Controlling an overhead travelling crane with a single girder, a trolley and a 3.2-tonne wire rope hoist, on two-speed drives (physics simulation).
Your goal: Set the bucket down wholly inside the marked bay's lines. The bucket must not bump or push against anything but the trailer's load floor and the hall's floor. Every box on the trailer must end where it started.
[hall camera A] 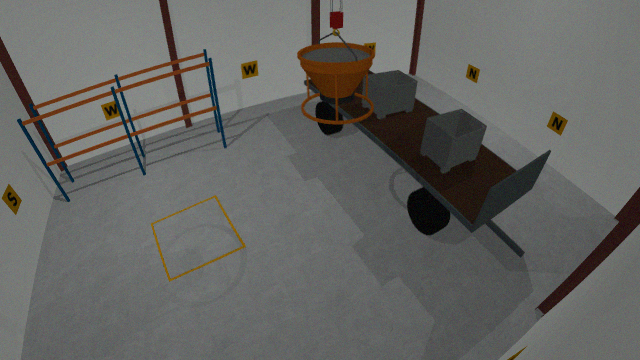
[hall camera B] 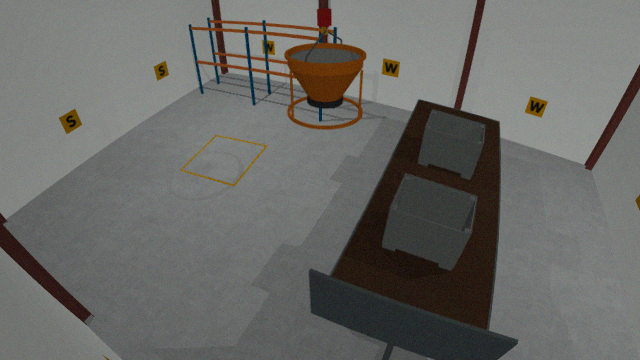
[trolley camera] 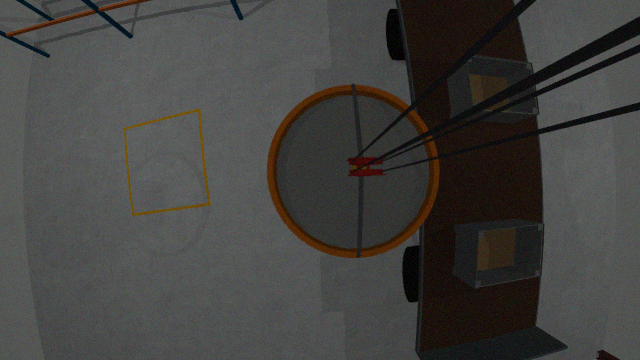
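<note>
The orange bucket hangs upright and high above the floor. My hook, below the red block, holds it by its bail. In the trolley camera its right rim overlaps the trailer's side edge. The trailer bears two open grey boxes: one nearer the headboard, the other farther along. The marked bay is a yellow outline on the floor, left of the bucket in the trolley camera.
A blue and orange rack stands near the W wall. In hall camera B, the bucket overlaps part of it. The trailer's upright headboard stands at its drawbar end. A faint ring-shaped shadow crosses the bay.
</note>
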